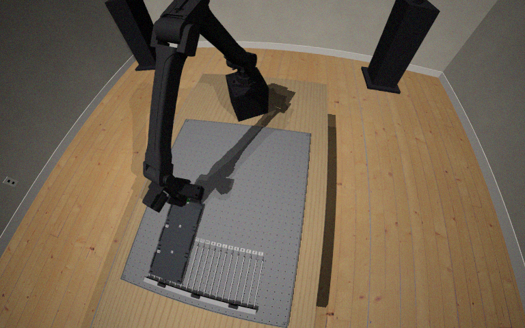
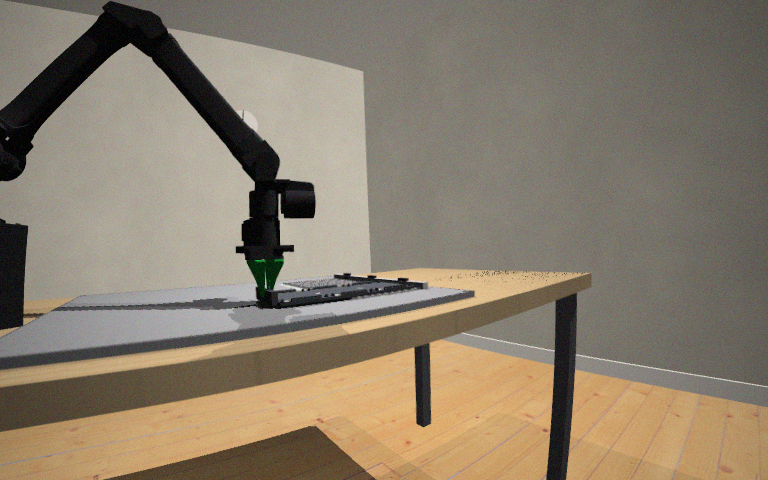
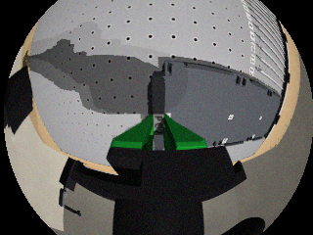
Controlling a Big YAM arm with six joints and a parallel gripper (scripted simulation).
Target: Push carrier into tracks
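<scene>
My gripper is now 16 cm short of the carrier PC7, 1 cm to the left of it and 1 cm above it.
</scene>
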